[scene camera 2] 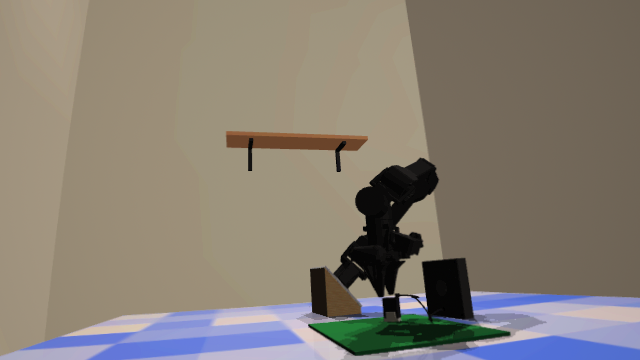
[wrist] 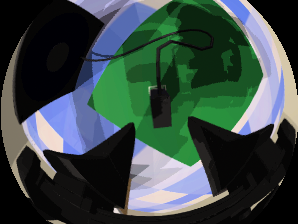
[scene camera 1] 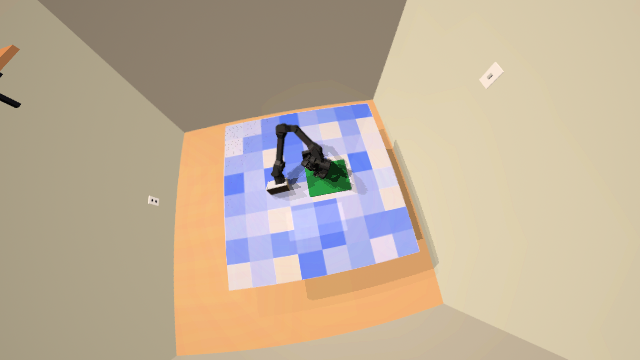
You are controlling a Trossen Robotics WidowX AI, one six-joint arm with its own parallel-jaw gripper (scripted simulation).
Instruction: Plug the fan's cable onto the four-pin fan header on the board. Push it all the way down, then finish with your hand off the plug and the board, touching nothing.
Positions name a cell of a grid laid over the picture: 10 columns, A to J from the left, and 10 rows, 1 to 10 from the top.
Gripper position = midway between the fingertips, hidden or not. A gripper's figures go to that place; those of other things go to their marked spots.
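My gripper (scene camera 2: G9), 78 cm from the lens. Black fan (scene camera 2: G8), 83 cm from the lens.
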